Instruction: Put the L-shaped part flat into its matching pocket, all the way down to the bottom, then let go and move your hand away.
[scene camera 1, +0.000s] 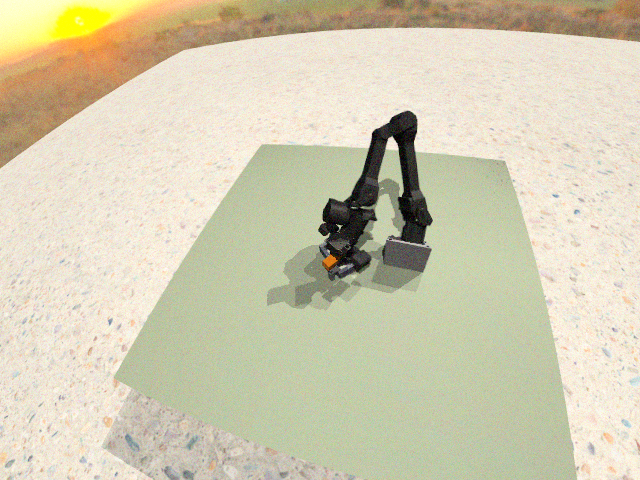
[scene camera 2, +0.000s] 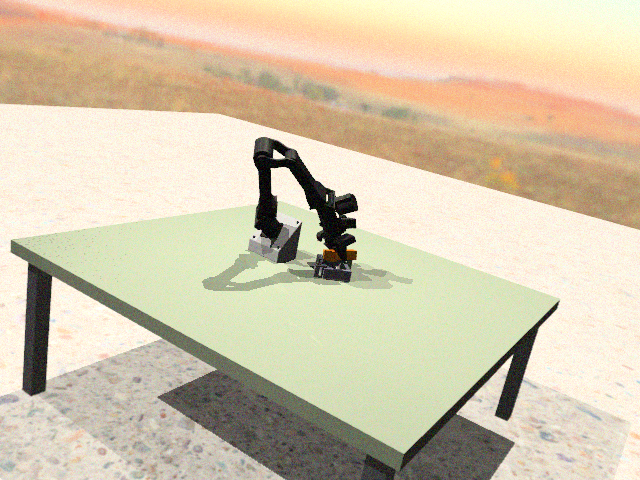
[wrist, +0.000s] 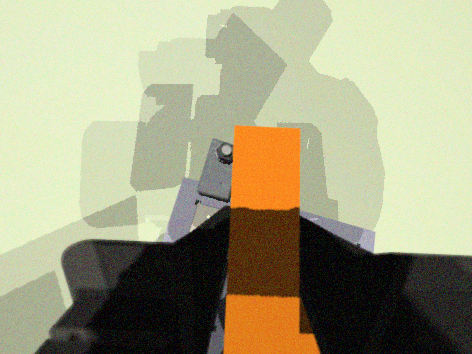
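Seen in the pictures: gripper, fingertip midpoint: (scene camera 1: 334, 261) (scene camera 2: 343, 260) (wrist: 255, 213); arm's base, origin of the base link: (scene camera 1: 412, 241) (scene camera 2: 271, 230).
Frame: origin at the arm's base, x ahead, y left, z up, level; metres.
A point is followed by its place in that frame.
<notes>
The orange L-shaped part (scene camera 1: 329, 262) @[y 0.098, x 0.259, z -0.009 m] (scene camera 2: 330, 254) @[y -0.007, x 0.235, z -0.011 m] (wrist: 266, 167) @[y 0.091, x 0.258, z -0.008 m] is between the fingers of my gripper (scene camera 1: 337, 256) @[y 0.070, x 0.250, z -0.044 m] (scene camera 2: 341, 256) @[y 0.070, x 0.250, z -0.044 m] (wrist: 255, 213) @[y 0.070, x 0.250, z -0.044 m], which is shut on it. The part looks about level, with one arm pointing away from the wrist. It is right over the grey pocket fixture (scene camera 1: 345, 269) @[y 0.095, x 0.210, z -0.047 m] (scene camera 2: 337, 274) @[y -0.023, x 0.280, z -0.062 m] (wrist: 182, 206) @[y 0.099, x 0.217, z -0.047 m], at about its top edge in the scene camera 2 view. Whether it touches the rim or enters the pocket cannot be told. The part and the dark fingers hide most of the pocket opening.
A grey tab with a bolt (wrist: 215, 175) @[y 0.103, x 0.243, z -0.042 m] sticks out from the fixture beside the part. The arm's grey base (scene camera 1: 407, 254) @[y 0.051, x 0.018, z -0.001 m] (scene camera 2: 290, 246) @[y 0.000, x 0.082, z -0.033 m] stands close to the fixture on the green table (scene camera 1: 361, 361) @[y 0.369, x 0.133, z -0.083 m] (scene camera 2: 310, 320) @[y -0.356, x 0.377, z -0.083 m]. Arm shadows fall around the fixture.
</notes>
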